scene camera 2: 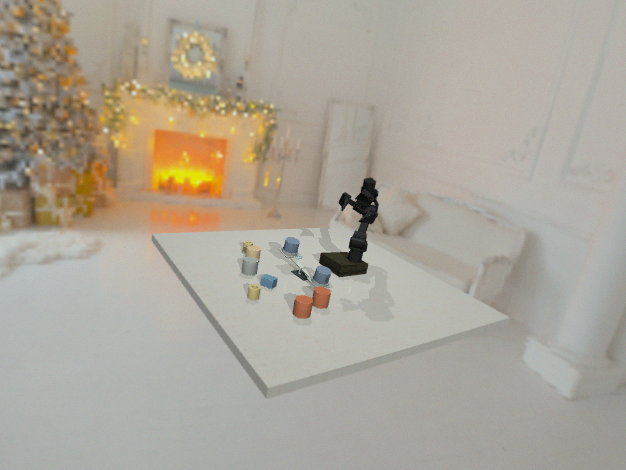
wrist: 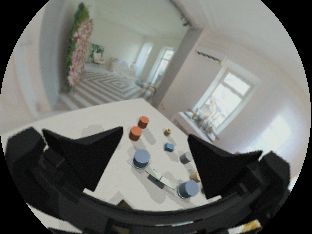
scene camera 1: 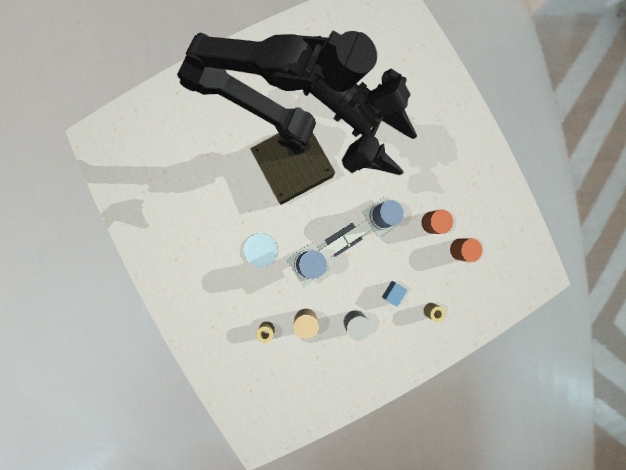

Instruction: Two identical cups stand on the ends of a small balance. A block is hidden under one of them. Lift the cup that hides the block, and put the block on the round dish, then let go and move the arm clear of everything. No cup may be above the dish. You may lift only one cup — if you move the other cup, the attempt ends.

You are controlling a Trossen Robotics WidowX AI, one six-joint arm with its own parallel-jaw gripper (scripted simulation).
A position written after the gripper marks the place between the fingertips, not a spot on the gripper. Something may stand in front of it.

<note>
The gripper (scene camera 1: 408, 155) is open and holds nothing. Further things: a small balance (scene camera 1: 345, 240) and a round pale blue dish (scene camera 1: 260, 250).
The gripper is seen too in the wrist view (wrist: 156, 134).
</note>
